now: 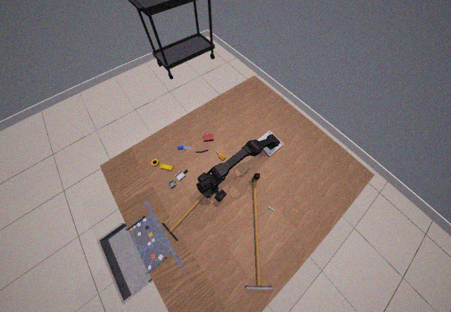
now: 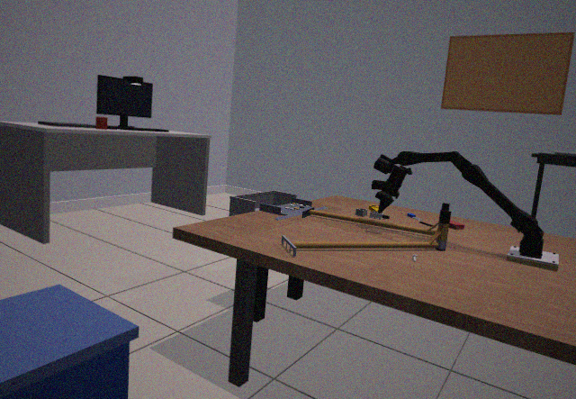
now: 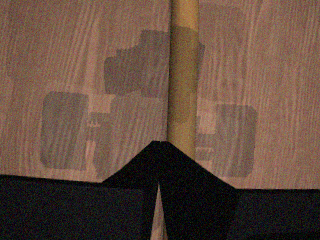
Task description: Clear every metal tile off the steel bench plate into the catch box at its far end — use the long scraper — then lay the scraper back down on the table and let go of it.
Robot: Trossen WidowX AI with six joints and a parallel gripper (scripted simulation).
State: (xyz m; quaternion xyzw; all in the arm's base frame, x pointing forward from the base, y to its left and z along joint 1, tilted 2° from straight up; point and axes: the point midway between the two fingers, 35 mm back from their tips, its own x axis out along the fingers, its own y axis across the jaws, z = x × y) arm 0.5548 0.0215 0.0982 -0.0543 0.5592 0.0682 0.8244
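Now: gripper tip 30 mm short of the long scraper, 10 mm to the left of it and 10 mm above it. From my gripper tip the other things lie so: scoop (220 mm to the right, 80 mm ahead, 60 mm below); then grey box (200 mm to the right, 170 mm ahead, 60 mm below); then yellow ribbed bit (220 mm behind, 170 mm to the right, 50 mm below).
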